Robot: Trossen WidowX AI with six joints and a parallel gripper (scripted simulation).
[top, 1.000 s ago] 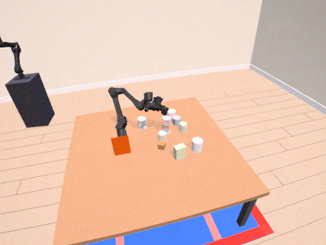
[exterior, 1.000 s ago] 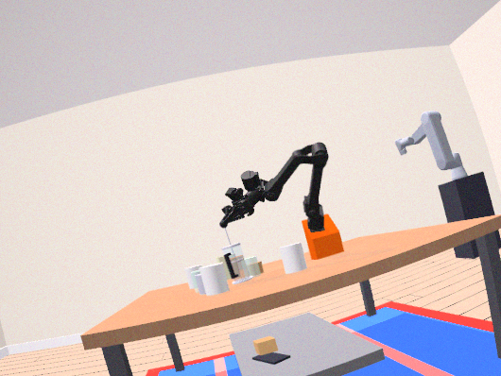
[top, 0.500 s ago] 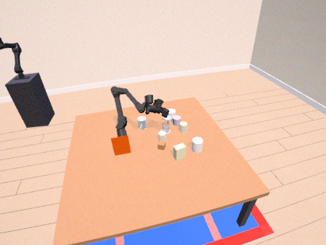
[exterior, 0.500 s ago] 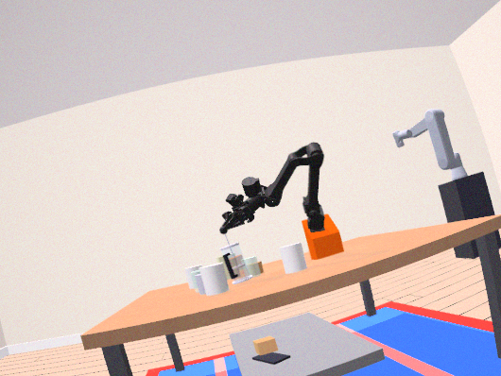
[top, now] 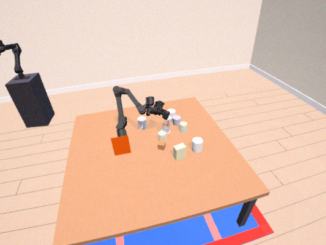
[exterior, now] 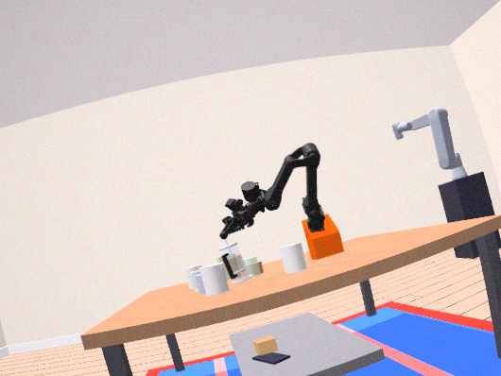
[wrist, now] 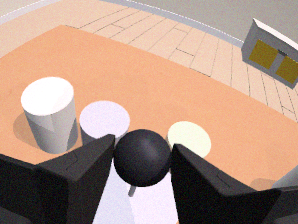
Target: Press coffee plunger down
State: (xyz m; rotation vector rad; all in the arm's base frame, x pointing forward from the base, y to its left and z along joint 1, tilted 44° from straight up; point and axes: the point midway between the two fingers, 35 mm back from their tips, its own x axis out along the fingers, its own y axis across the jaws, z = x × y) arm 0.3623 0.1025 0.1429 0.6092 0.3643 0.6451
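The coffee press is 1 cm behind my gripper tip, 1 cm to the left of it and 10 cm below it. The rest, counted from my gripper tip: cream box 3 cm ahead, 33 cm to the right, 14 cm below; then orange cube 9 cm behind, 21 cm to the right, 17 cm below.
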